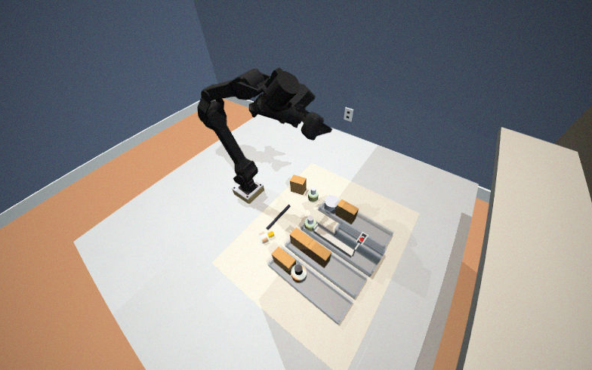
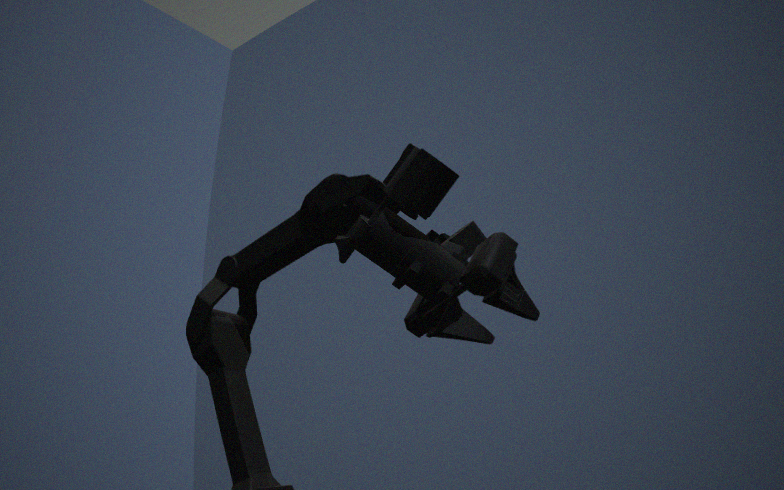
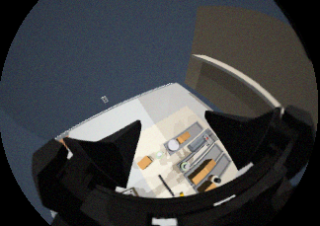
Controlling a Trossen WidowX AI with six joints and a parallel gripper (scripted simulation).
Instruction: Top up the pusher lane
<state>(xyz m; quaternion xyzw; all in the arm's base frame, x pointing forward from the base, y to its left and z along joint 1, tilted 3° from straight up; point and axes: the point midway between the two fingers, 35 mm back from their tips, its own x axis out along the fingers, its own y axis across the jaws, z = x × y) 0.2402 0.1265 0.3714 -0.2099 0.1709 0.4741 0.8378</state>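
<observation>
My gripper tip is 8 cm past the black stick, 17 cm to the left of it and 37 cm above it. From my gripper tip the other things lie so: sprung lane (20 cm ahead, 11 cm to the right, 36 cm below).
</observation>
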